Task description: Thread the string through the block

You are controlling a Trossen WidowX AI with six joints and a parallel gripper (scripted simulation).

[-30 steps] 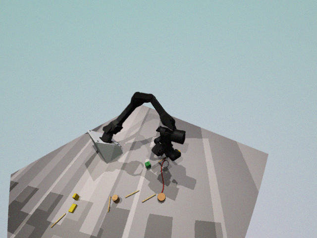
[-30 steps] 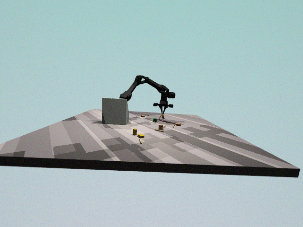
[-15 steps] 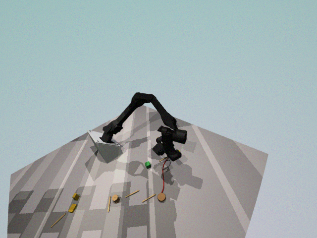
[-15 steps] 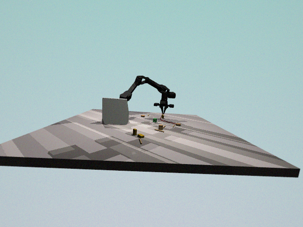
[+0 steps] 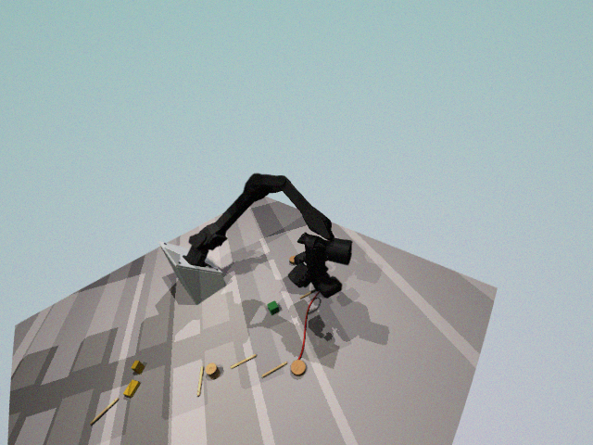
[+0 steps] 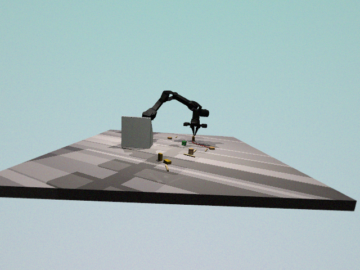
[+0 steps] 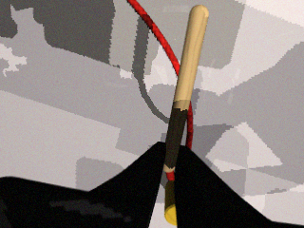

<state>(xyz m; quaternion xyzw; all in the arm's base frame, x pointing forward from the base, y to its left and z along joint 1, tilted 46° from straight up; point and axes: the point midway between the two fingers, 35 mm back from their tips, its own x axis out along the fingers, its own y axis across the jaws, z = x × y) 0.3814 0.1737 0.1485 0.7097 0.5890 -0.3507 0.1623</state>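
The yellow cylinder is 70 mm to the left of my gripper tip and 40 mm below it. Round my gripper tip: thin wooden stick 10 mm to the right; then green cube 130 mm to the right, 90 mm behind, 40 mm below; then wooden cylinder 380 mm to the right, 70 mm behind, 40 mm below.
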